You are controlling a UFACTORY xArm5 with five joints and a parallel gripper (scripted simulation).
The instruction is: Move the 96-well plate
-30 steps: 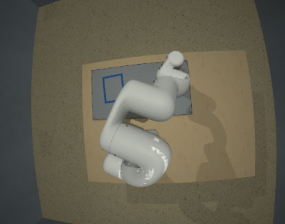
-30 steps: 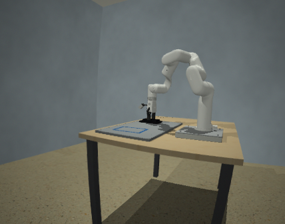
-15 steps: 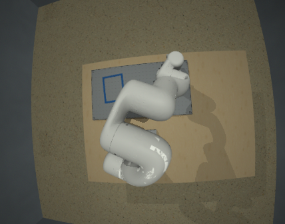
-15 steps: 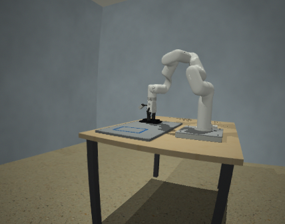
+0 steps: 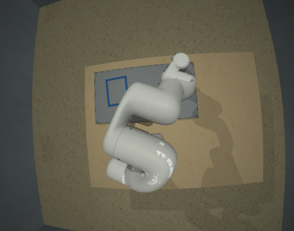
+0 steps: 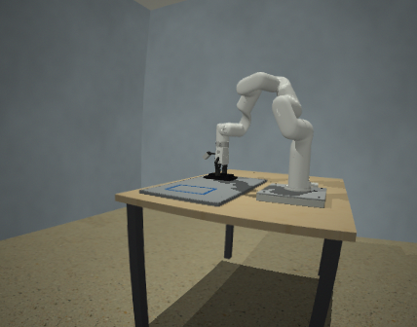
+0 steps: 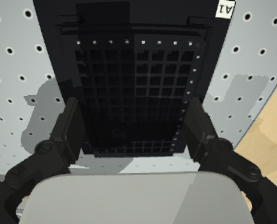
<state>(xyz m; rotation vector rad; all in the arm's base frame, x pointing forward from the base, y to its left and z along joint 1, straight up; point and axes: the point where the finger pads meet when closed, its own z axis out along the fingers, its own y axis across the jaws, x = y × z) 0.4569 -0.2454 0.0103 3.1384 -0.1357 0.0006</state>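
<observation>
My gripper is now 1 cm above the black 96-well plate. From my hand the other things lie so: black plate nest 2 cm below.
</observation>
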